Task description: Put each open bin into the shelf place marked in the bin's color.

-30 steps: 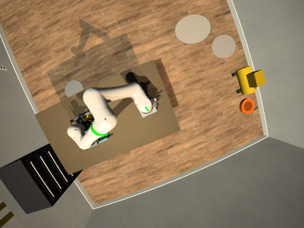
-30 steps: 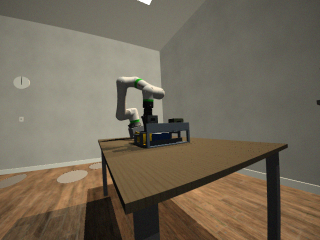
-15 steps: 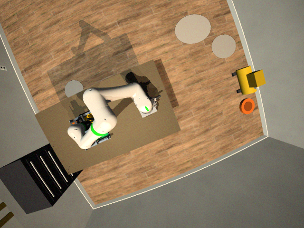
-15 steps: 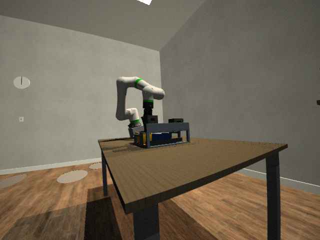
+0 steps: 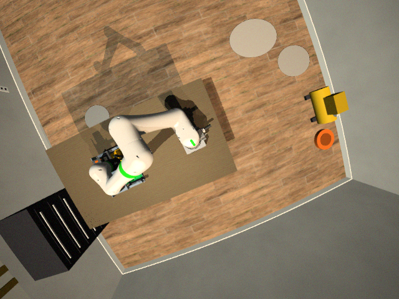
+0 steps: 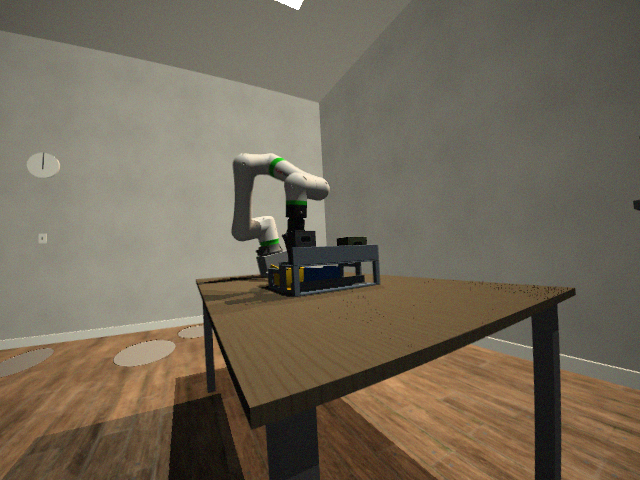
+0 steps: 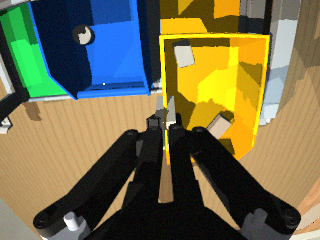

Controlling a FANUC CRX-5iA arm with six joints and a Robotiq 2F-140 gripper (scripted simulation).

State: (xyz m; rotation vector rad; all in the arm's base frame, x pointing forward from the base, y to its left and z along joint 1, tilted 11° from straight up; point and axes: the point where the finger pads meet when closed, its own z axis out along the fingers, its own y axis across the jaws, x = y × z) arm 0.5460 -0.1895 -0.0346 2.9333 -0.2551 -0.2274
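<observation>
Now: hand 5 cm to the left of the yellow bin, 4 cm above it and 2 cm past it. Round my hand: blue bin: 10 cm ahead, 5 cm to the left, 5 cm below; then blue mark: 10 cm ahead, 9 cm below, 5 cm to the left; then yellow mark: 9 cm below, 8 cm ahead, 6 cm to the right.
</observation>
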